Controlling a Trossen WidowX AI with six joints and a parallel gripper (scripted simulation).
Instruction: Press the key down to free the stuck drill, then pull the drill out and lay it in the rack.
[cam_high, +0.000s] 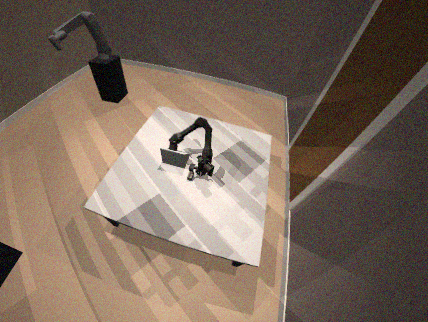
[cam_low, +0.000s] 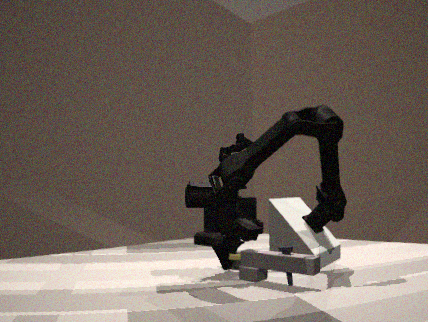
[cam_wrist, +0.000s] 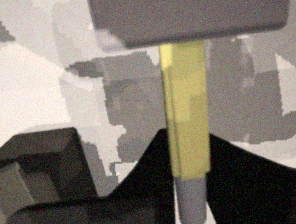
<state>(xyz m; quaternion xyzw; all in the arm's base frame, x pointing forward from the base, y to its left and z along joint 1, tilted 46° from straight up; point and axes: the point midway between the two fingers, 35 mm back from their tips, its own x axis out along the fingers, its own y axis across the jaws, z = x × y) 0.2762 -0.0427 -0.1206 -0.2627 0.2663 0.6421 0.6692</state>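
Now: gripper tip 40 mm to the right of the drill and 40 mm below it. Round my gripper tip: grey block: 140 mm to the left, 30 mm above; then dark key: 160 mm to the left, 40 mm above.
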